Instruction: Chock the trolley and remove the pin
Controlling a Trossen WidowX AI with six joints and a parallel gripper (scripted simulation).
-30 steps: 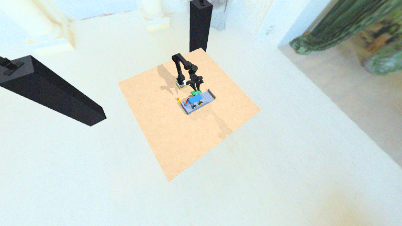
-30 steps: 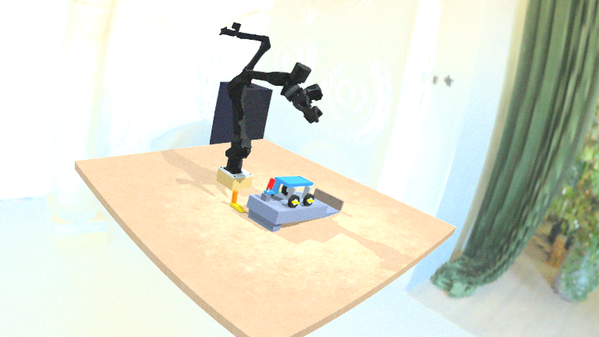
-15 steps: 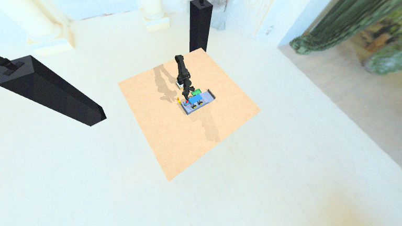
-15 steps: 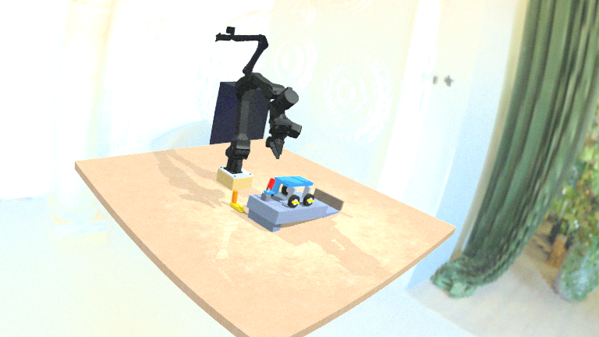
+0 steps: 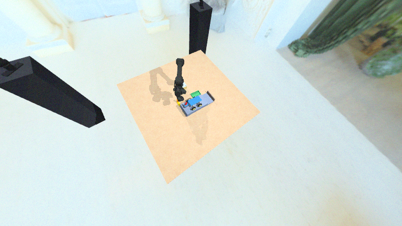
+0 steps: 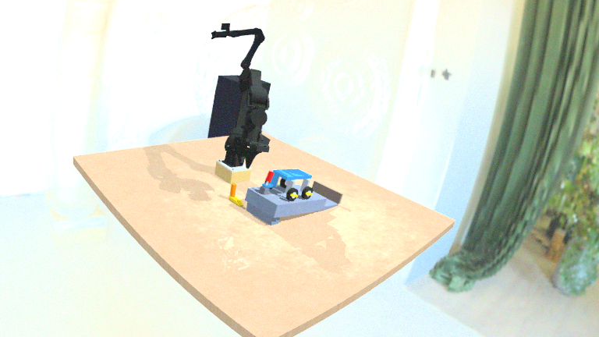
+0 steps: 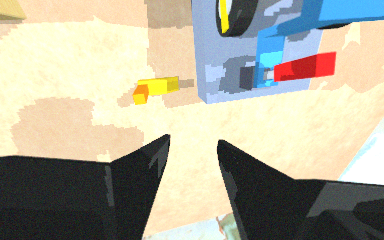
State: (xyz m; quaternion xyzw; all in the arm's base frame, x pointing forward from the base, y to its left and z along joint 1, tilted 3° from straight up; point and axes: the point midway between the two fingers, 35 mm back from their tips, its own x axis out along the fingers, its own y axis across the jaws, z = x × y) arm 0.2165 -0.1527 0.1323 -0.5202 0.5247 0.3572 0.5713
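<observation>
The yellow chock is 14 cm below my gripper tip, 3 cm behind it and 1 cm to the left of it. From my gripper tip the other things lie so: blue-topped trolley (14 cm to the left, 11 cm ahead, 4 cm below); grey ramp (15 cm to the left, 11 cm below, 11 cm ahead); red-headed stop pin (9 cm ahead, 4 cm to the left, 3 cm below).
</observation>
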